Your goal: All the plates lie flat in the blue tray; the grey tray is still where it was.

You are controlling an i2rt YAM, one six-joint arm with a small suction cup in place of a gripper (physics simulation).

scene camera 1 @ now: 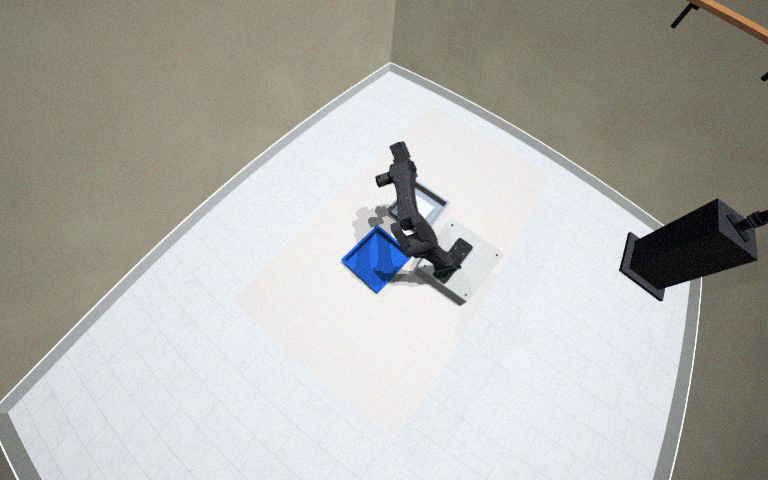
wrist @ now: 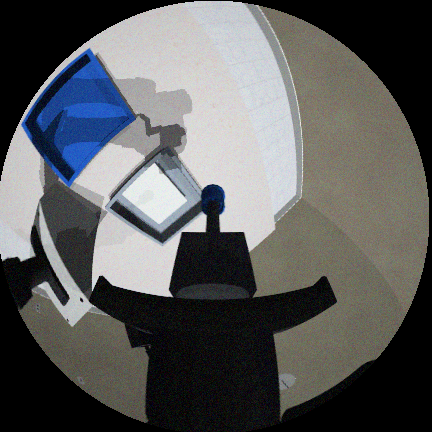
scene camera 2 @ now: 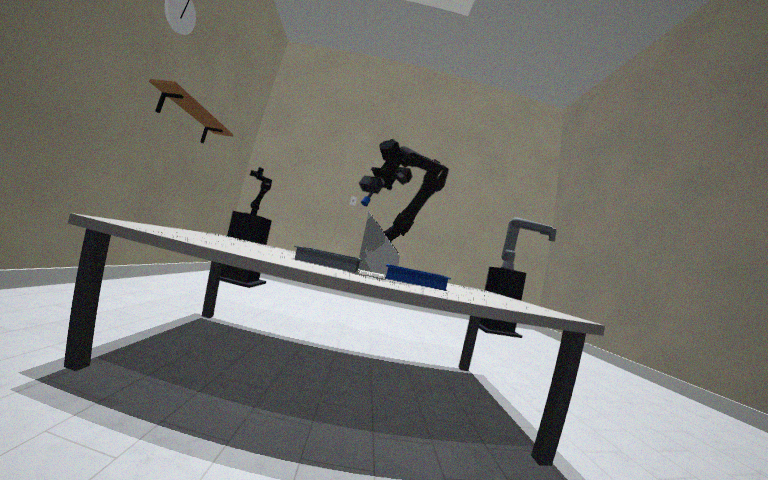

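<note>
A white square plate lies flat in the grey tray. Whether more plates lie under it cannot be told. The blue tray stands beside it, with arm shadows across its floor and no plate seen in it. My gripper, a blue suction cup, is open and carries nothing. It hangs well above the table; in the wrist view it overlaps the grey tray's right corner. In scene camera 1 the cup is hidden by the arm.
The arm stands on a pale base plate beside both trays. Black pedestals with other arms stand off the table. A wooden shelf is on the wall.
</note>
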